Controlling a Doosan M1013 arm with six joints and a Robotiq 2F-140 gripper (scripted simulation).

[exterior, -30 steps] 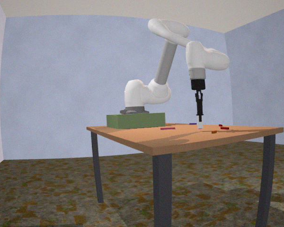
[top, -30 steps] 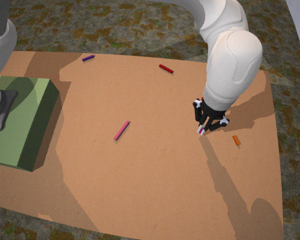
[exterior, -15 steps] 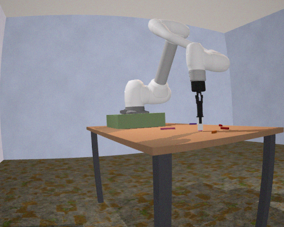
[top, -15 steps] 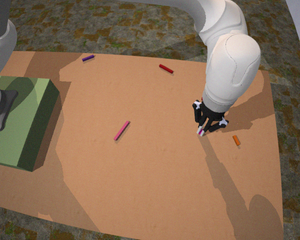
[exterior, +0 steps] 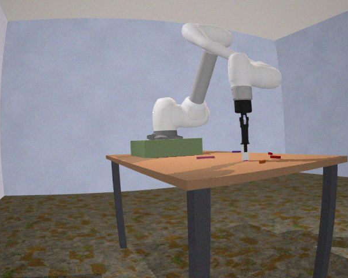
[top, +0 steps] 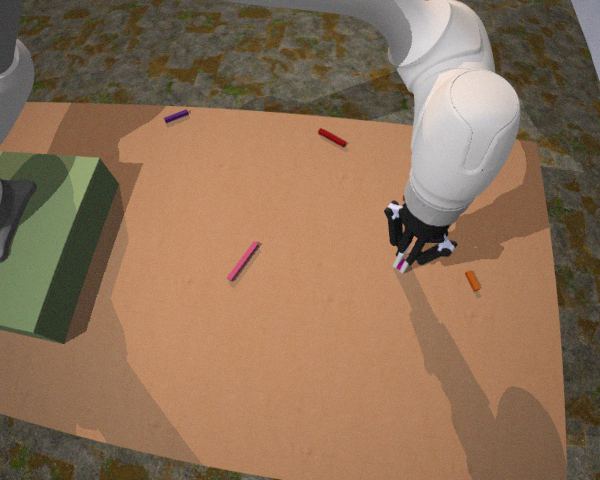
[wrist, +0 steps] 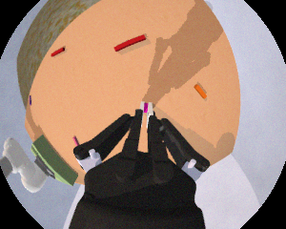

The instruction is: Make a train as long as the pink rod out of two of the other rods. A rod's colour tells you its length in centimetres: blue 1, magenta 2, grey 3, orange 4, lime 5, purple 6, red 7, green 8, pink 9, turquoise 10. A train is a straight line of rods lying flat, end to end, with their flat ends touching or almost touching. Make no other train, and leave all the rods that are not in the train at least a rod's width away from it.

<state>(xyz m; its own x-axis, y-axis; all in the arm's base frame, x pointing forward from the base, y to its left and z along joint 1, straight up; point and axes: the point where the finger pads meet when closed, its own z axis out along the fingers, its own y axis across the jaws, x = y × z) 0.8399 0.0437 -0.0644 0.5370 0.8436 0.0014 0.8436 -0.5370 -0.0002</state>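
Right now the magenta rod is 3 cm below my hand. The rest, counted from my hand: purple rod 55 cm behind, 32 cm to the left, 3 cm below; then orange rod 14 cm ahead, 3 cm below, 2 cm to the right; then pink rod 31 cm behind, 3 cm to the right, 3 cm below.
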